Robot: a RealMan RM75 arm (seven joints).
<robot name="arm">
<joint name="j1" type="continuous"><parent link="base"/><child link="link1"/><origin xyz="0 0 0.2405"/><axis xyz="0 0 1"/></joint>
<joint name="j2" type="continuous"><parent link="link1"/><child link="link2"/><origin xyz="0 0 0"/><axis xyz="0 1 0"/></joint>
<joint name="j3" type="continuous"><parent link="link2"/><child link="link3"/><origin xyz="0 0 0.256"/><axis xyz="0 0 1"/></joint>
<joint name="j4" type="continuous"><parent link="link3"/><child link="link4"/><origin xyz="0 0 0"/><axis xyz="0 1 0"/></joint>
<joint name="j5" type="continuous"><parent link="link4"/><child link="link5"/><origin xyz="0 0 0.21"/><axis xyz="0 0 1"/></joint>
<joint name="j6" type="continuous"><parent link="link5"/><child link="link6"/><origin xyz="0 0 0"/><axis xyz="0 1 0"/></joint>
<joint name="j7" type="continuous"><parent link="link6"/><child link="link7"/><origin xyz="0 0 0.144"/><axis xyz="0 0 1"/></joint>
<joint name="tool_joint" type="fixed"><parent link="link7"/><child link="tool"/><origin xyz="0 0 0"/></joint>
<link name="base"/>
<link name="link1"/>
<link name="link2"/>
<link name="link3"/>
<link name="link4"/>
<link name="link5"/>
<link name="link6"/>
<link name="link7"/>
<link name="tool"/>
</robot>
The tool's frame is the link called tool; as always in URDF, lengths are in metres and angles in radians. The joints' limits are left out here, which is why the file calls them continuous.
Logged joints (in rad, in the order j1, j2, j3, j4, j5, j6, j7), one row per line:
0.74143, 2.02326, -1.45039, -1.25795, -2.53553, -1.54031, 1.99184
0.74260, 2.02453, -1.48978, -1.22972, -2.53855, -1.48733, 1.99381
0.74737, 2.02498, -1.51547, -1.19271, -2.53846, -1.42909, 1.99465
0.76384, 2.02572, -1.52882, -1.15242, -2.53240, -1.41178, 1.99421
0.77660, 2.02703, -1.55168, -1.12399, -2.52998, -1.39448, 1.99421
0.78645, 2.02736, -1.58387, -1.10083, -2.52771, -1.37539, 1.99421
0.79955, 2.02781, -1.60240, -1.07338, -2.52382, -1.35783, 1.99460
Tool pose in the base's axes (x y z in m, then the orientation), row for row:
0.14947, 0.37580, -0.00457, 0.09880, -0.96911, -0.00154, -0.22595
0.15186, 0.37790, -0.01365, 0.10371, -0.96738, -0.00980, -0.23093
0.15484, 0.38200, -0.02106, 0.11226, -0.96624, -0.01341, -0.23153
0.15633, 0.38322, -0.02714, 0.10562, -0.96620, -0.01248, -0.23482
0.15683, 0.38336, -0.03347, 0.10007, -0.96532, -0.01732, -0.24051
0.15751, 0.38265, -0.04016, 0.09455, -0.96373, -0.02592, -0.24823
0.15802, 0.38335, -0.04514, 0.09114, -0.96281, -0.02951, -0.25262
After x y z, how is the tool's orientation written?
As a quaternion, w x y z.
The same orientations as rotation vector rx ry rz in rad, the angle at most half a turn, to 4 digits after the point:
-2.8668, -0.0046, -0.6684
-2.8535, -0.0289, -0.6812
-2.8361, -0.0394, -0.6796
-2.8469, -0.0368, -0.6919
-2.8534, -0.0512, -0.7109
-2.8579, -0.0769, -0.7361
-2.8609, -0.0877, -0.7506

